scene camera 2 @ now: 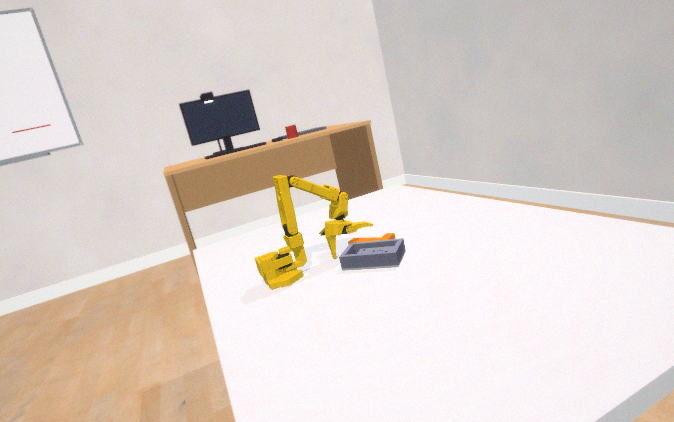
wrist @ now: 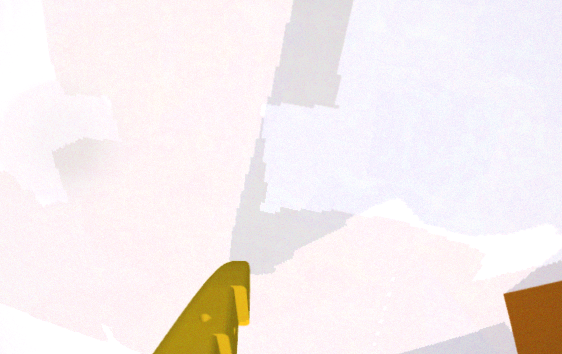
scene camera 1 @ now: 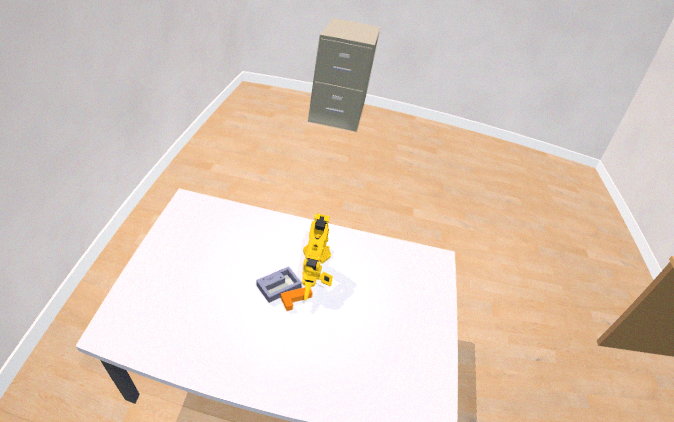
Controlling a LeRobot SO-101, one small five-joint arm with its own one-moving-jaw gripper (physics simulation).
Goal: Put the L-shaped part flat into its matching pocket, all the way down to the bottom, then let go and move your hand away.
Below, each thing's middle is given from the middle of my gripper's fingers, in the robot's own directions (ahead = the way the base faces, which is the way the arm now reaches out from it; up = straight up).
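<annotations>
There's an orange L-shaped part (wrist: 527, 309) that's 5 cm below my hand, 3 cm ahead of it and 3 cm to the right of it. The grey pocket block (scene camera 2: 388, 253) is 5 cm below my hand as well, 1 cm behind it and 11 cm to the right of it.
</annotations>
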